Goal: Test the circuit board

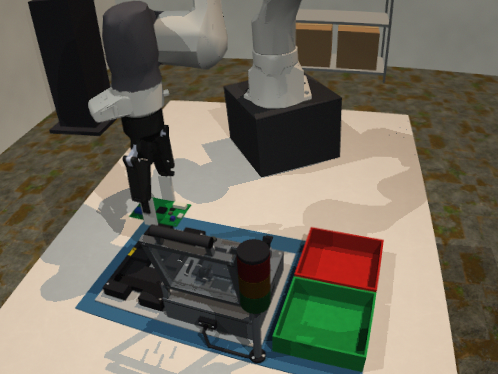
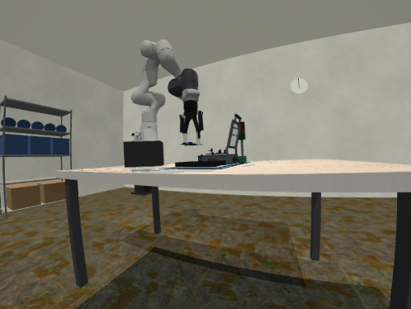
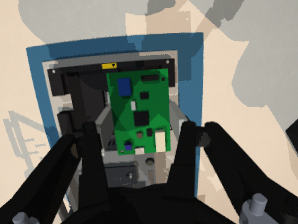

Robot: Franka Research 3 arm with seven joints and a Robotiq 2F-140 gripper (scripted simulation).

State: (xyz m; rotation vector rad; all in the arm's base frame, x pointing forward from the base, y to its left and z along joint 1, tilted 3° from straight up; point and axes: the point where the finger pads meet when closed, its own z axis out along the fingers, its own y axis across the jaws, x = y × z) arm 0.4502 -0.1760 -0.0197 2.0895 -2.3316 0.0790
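My gripper is now 17 cm to the right of the tester plate, 8 cm short of it and 7 cm above it. The rest, counted from my hand: red bin 37 cm to the left, 13 cm below; clear lid 20 cm ahead, 15 cm to the left, 4 cm above; green circuit board 2 cm below.
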